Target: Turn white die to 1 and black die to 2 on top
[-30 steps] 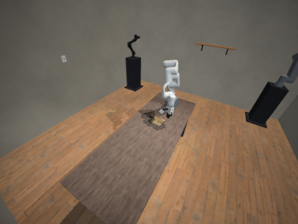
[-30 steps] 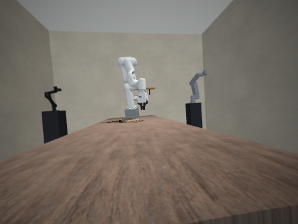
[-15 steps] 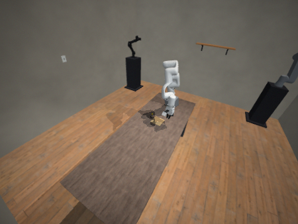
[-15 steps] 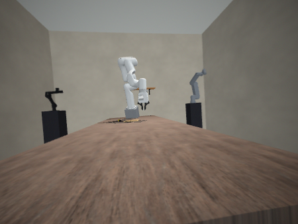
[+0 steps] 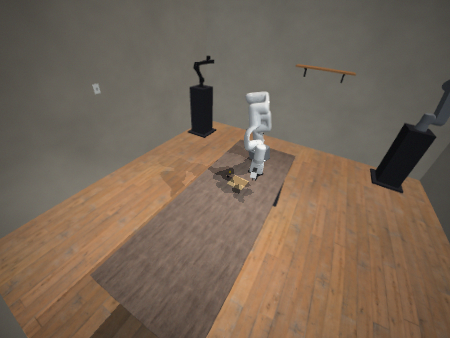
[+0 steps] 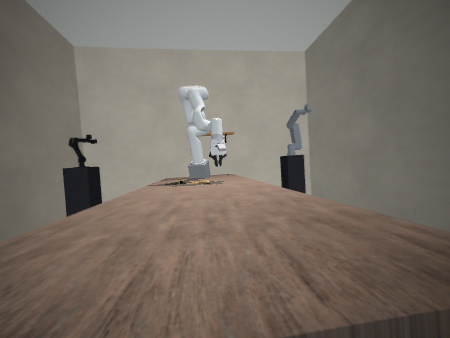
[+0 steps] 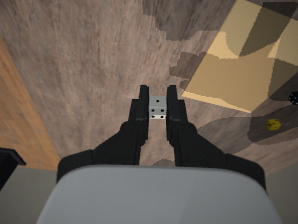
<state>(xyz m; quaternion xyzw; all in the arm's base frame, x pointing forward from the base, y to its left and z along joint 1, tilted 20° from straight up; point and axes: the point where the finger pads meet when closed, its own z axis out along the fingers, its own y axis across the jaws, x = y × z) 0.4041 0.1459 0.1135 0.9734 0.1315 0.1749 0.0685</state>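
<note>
Now: hand 130 mm to the left of the tan mat, 110 mm above it and 10 mm short of it. Also, from my hand: small yellow die (260 mm to the right, 110 mm below, 80 mm behind); then white die (10 mm below, 10 mm behind); then black die (240 mm to the right, 110 mm below, 10 mm behind).
</note>
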